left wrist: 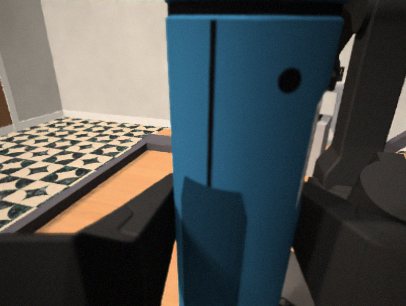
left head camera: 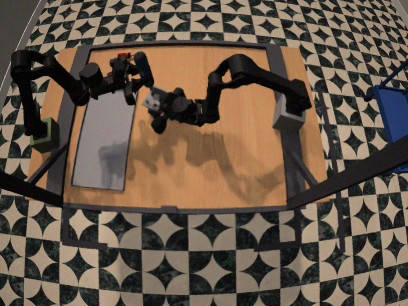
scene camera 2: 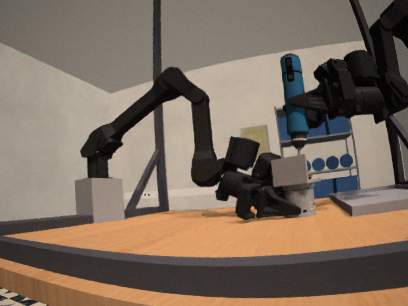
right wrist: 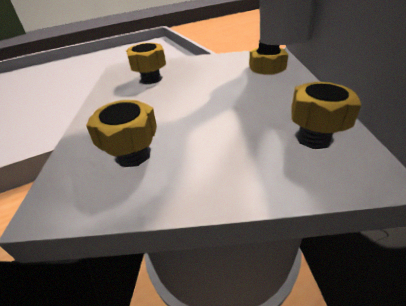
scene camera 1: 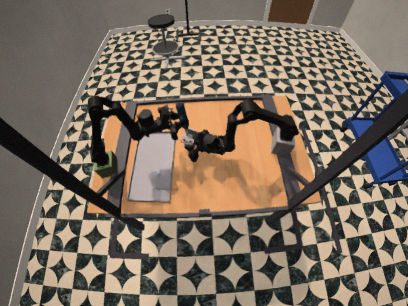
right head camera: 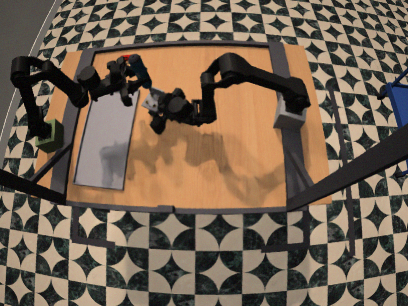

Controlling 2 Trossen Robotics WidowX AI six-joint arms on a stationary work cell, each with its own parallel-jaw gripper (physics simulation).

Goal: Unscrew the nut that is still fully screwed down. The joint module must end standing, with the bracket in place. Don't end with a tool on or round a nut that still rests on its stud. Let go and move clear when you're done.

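Seen in the pictures: left gripper, fingertip midpoint: (left wrist: 228, 183) (left head camera: 151, 71) (scene camera 2: 285, 105) (scene camera 1: 187, 117) (right head camera: 148, 73); right gripper, fingertip midpoint: (scene camera 2: 307, 208); left arm's base, link origin: (left head camera: 40, 131) (scene camera 1: 102, 160) (right head camera: 45, 132); right arm's base, link origin: (left head camera: 294, 107) (scene camera 1: 286, 135) (right head camera: 294, 105).
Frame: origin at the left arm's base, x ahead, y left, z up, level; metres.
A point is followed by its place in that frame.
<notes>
The joint module (scene camera 2: 300, 202) @(x 0.473, y 0.060, z -0.068 m) (right wrist: 225, 272) @(x 0.490, y 0.013, z -0.059 m) stands upright on the table, its bracket (scene camera 2: 290, 171) @(x 0.487, y 0.061, z -0.011 m) (right wrist: 200, 180) @(x 0.486, y 0.011, z -0.029 m) on top. In the right wrist view three yellow nuts, near left (right wrist: 122, 127), near right (right wrist: 326, 107) and far left (right wrist: 146, 57) @(x 0.448, y 0.026, z -0.020 m), sit raised on dark threads. The far right nut (right wrist: 268, 61) @(x 0.468, y 0.052, z -0.025 m) sits low against the plate, a dark stud end above it. The blue screwdriver (scene camera 2: 292, 80) @(x 0.460, y 0.077, z 0.152 m) (left wrist: 250, 125) @(x 0.435, y 0.057, z 0.149 m) is upright; its grey socket (right wrist: 285, 20) @(x 0.471, y 0.053, z -0.014 m) is close above that nut, seemingly offset. My left gripper (scene camera 2: 296, 102) @(x 0.478, y 0.060, z 0.111 m) (left wrist: 228, 183) @(x 0.478, y 0.060, z 0.111 m) is shut on the screwdriver. My right gripper (scene camera 2: 295, 209) @(x 0.456, y 0.041, z -0.082 m) is shut on the module's lower body.
A shallow grey tray (left head camera: 102, 150) @(x 0.238, y -0.098, z -0.091 m) (right head camera: 105, 150) @(x 0.244, y -0.099, z -0.091 m) (scene camera 1: 151, 175) @(x 0.232, y -0.101, z -0.091 m) lies left of the module. A small red object (left head camera: 123, 56) (right head camera: 126, 56) @(x 0.360, y 0.332, z -0.067 m) is at the back left, partly hidden by the left arm. A dark frame (scene camera 2: 200, 265) @(x 0.604, y 0.369, z -0.075 m) edges the table.
</notes>
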